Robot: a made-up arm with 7 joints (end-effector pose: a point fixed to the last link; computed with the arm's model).
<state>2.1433 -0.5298 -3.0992 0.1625 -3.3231 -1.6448 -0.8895</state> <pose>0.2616 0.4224 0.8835 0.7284 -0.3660 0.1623</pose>
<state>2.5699 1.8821 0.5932 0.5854 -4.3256 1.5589 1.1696</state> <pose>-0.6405 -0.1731 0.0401 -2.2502 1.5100 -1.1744</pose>
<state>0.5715 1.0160 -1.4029 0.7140 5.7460 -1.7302 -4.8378</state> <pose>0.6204 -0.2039 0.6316 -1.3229 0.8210 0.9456</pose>
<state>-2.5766 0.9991 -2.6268 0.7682 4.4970 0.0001 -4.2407</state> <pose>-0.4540 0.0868 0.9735 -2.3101 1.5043 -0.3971</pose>
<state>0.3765 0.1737 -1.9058 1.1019 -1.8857 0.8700 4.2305</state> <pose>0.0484 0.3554 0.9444 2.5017 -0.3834 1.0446</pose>
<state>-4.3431 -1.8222 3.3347 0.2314 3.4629 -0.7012 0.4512</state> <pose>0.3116 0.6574 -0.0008 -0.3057 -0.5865 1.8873</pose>
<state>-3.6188 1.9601 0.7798 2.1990 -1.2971 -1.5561 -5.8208</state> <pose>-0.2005 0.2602 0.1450 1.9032 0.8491 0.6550</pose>
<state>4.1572 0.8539 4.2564 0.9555 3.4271 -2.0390 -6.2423</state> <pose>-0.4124 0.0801 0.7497 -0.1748 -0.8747 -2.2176</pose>
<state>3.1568 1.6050 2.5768 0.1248 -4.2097 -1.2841 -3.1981</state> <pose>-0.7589 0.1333 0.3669 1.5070 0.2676 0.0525</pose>
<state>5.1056 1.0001 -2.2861 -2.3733 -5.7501 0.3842 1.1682</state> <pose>0.3017 0.0410 0.1371 -0.7290 0.0042 2.3450</pose>
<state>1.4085 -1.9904 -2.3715 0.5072 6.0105 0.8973 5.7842</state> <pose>0.0906 0.5831 -0.1343 0.4665 -0.4817 -1.8124</pose>
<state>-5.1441 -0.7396 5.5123 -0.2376 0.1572 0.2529 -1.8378</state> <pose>-0.3283 0.5079 0.9223 1.9289 1.5042 -0.1788</pose>
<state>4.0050 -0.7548 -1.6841 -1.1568 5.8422 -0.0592 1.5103</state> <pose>0.5586 0.0555 0.7852 0.2738 -1.9446 0.5465</pose>
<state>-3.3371 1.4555 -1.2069 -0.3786 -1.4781 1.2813 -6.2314</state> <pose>-0.7319 -0.0224 0.5617 -2.7295 0.4454 -0.0992</pose>
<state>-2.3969 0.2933 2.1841 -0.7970 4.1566 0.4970 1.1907</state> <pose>-0.4876 0.0812 0.9167 1.6335 0.9485 1.0632</pose>
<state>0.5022 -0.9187 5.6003 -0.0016 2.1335 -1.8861 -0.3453</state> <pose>-0.4622 0.3369 0.7761 0.1840 -1.3900 1.2740</pose>
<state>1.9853 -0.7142 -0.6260 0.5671 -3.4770 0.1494 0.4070</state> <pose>0.2515 0.2611 1.0694 -2.0676 -2.1783 0.5785</pose>
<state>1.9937 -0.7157 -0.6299 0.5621 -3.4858 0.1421 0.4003</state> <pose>0.2550 0.2617 1.0685 -2.0509 -2.1823 0.5781</pose>
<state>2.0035 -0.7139 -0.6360 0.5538 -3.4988 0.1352 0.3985</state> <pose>0.2582 0.2615 1.0684 -2.0339 -2.1880 0.5766</pose>
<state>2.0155 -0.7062 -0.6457 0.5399 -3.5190 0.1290 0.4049</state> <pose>0.2605 0.2595 1.0698 -2.0160 -2.1969 0.5725</pose>
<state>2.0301 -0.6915 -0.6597 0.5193 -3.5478 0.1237 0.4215</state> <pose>0.2616 0.2557 1.0730 -1.9976 -2.2095 0.5656</pose>
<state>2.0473 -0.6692 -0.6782 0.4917 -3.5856 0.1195 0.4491</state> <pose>0.2609 0.2497 1.0783 -1.9792 -2.2265 0.5553</pose>
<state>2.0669 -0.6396 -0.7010 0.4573 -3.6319 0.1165 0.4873</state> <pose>0.2579 0.2418 1.0856 -1.9612 -2.2483 0.5413</pose>
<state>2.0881 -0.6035 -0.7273 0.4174 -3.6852 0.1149 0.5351</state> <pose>0.2518 0.2321 1.0945 -1.9450 -2.2746 0.5231</pose>
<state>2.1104 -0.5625 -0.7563 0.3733 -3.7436 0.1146 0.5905</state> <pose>0.2426 0.2212 1.1045 -1.9315 -2.3049 0.5011</pose>
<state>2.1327 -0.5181 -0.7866 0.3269 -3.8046 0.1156 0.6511</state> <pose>0.2300 0.2094 1.1153 -1.9217 -2.3383 0.4750</pose>
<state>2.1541 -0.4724 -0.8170 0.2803 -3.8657 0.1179 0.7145</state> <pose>0.2143 0.1973 1.1260 -1.9166 -2.3732 0.4456</pose>
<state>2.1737 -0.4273 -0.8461 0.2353 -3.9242 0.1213 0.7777</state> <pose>0.1964 0.1854 1.1360 -1.9164 -2.4080 0.4138</pose>
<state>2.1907 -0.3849 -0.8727 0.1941 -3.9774 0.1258 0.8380</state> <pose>0.1775 0.1742 1.1449 -1.9213 -2.4406 0.3808</pose>
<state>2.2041 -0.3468 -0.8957 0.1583 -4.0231 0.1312 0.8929</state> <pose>0.1587 0.1640 1.1523 1.9156 2.4507 -0.3452</pose>
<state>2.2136 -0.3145 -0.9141 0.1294 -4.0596 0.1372 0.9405</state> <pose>0.1415 0.1551 1.1581 1.9008 2.4384 -0.3098</pose>
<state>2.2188 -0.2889 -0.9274 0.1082 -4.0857 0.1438 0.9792</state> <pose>0.1269 0.1476 1.1624 1.8920 2.4242 -0.2788</pose>
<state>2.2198 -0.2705 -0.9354 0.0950 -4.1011 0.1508 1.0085</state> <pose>0.1158 0.1417 1.1653 1.8894 2.4090 -0.2533</pose>
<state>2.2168 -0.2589 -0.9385 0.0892 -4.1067 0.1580 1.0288</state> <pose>0.1083 0.1373 1.1671 1.8922 2.3939 -0.2335</pose>
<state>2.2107 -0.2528 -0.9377 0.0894 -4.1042 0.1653 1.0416</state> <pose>0.1038 0.1341 1.1682 1.8991 2.3791 -0.2187</pose>
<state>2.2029 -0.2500 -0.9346 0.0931 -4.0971 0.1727 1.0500</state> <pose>0.1012 0.1317 1.1688 1.9085 2.3644 -0.2071</pose>
